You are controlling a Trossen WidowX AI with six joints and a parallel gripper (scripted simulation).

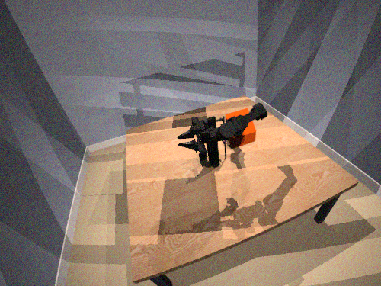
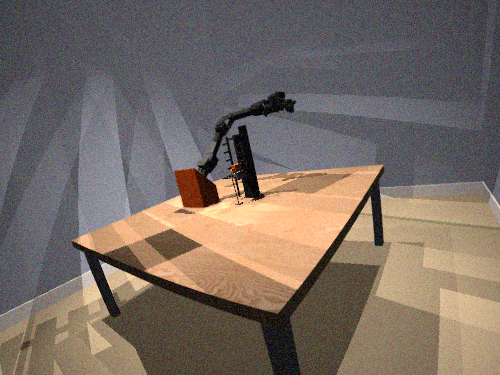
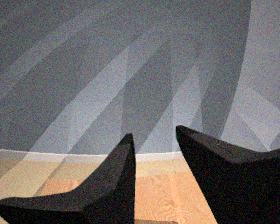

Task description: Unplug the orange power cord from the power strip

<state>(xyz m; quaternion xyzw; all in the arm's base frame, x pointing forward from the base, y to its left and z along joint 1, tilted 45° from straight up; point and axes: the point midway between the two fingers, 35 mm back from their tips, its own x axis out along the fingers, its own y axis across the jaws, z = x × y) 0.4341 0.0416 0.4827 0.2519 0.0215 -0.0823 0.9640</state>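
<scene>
Now: the orange plug 310 mm to the right of my gripper tip, 270 mm below it and 230 mm behind it. From my gripper tip the other things lie so: black upright post (270 mm below, 230 mm behind, 210 mm to the right).
</scene>
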